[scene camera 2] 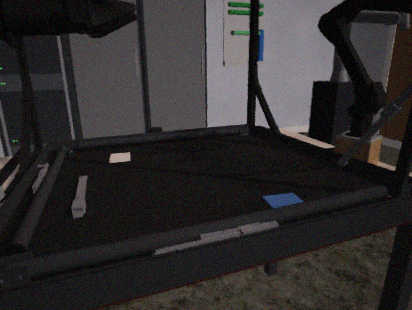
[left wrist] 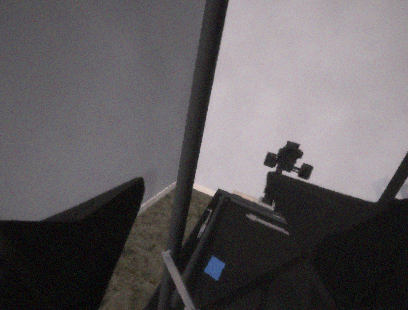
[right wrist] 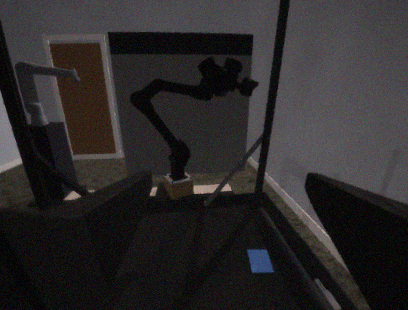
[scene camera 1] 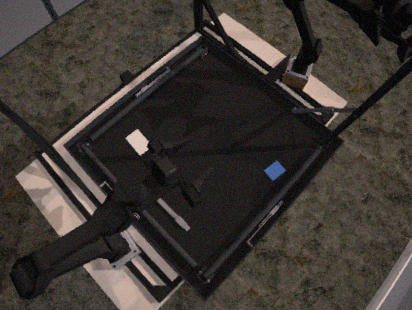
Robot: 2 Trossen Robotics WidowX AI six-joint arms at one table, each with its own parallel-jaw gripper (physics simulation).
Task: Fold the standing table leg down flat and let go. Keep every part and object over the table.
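Places are measured from the left arm's base along level axes (x ahead, y left, z up), in metres.
Pixels of known places: left gripper, fingertip midpoint: [left wrist: 206,180] [right wrist: 248,79] [scene camera 1: 390,53]; right gripper, fingertip midpoint: [scene camera 2: 135,12] [left wrist: 288,168] [right wrist: 228,179] [scene camera 1: 202,152]; left arm's base, link origin: [scene camera 2: 359,135] [right wrist: 178,176] [scene camera 1: 299,67]; right arm's base, link origin: [left wrist: 266,202] [scene camera 1: 118,248].
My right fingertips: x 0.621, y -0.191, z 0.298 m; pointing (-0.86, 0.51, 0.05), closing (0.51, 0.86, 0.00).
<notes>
Ahead of a thing's pixels: the offset from my right fingertips to its top centre. "spot": to the spot under its first point. Level surfaces: height alone.
The standing table leg [scene camera 1: 375,97] [scene camera 2: 405,155] [left wrist: 200,100] [right wrist: 272,100] is a dark tube rising from a corner of the black table {dz -0.354 m} [scene camera 1: 240,90], with a grey brace [scene camera 1: 325,109] [scene camera 2: 370,133] [left wrist: 177,280] [right wrist: 232,172] slanting from it to the table. My left gripper [scene camera 1: 390,44] [left wrist: 206,180] is open near the upper part of the leg; in the left wrist view the tube crosses between the fingertips, and its depth there is unclear. My right gripper [scene camera 1: 212,145] [right wrist: 228,179] is open and empty above the table's left half. Three dark tubes lie flat along the other table edges.
A blue square {spot: dx -0.159, dy +0.221, dz -0.340 m} [scene camera 1: 274,170] [scene camera 2: 283,200] [left wrist: 215,268] [right wrist: 260,261], a white square {spot: dx -0.078, dy -0.302, dz -0.357 m} [scene camera 1: 137,142] [scene camera 2: 120,157] and a light grey bar {dx +0.109, dy -0.095, dz -0.332 m} [scene camera 1: 173,215] [scene camera 2: 79,196] lie on the table. Another upright pole [scene camera 1: 198,17] [scene camera 2: 254,60] with a black brace stands at the back.
</notes>
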